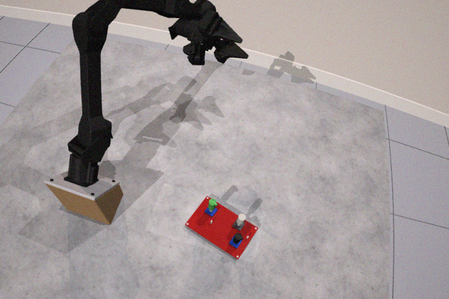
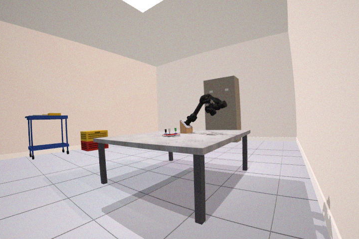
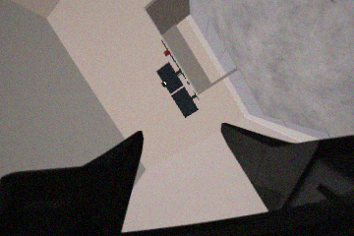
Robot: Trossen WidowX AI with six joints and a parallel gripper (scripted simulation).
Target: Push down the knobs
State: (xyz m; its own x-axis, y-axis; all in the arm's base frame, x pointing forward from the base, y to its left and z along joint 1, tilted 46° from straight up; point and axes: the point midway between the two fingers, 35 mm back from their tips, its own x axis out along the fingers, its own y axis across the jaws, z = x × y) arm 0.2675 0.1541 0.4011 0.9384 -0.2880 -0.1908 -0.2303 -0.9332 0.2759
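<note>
The green knob lies 33 cm to the right of my gripper tip, 22 cm below it and 2 cm ahead of it. The rest, counted from my gripper tip: black knob (39 cm to the right, 23 cm below, 10 cm ahead).
</note>
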